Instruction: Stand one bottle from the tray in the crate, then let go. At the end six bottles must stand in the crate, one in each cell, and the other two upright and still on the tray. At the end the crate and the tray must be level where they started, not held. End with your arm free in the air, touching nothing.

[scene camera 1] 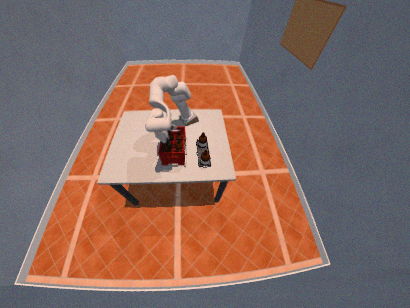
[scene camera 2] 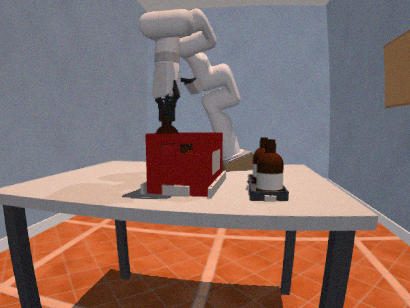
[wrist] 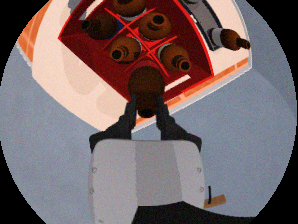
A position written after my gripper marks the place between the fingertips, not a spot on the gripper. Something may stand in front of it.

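I can see my gripper (scene camera 2: pixel 166 121), and it appears in the wrist view too (wrist: pixel 146 101). There is a brown bottle (wrist: pixel 146 81). A red crate (scene camera 2: pixel 199 170) is visible to me as well.
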